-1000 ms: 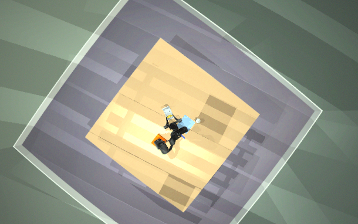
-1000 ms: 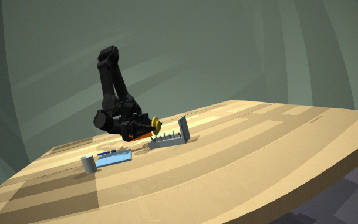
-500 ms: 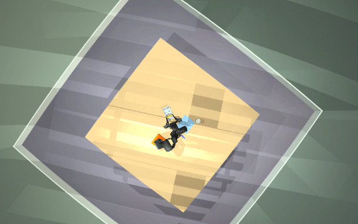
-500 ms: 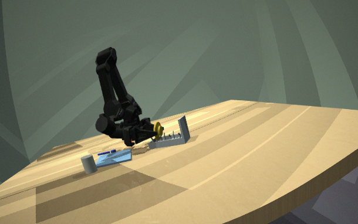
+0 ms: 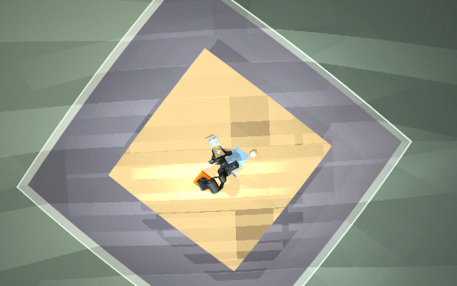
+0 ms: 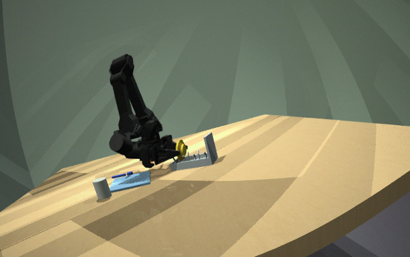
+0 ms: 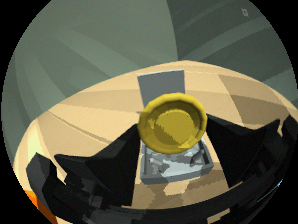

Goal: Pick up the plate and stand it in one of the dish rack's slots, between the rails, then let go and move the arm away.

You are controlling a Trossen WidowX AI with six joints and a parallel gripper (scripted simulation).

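The yellow plate lies 10 mm to the right of my gripper tip. Round my gripper tip: grey dish rack: 30 mm below, 20 mm to the left, 10 mm ahead; light blue mat: 180 mm to the right, 50 mm below, 30 mm ahead; blue utensil: 220 mm to the right, 80 mm behind, 50 mm below.
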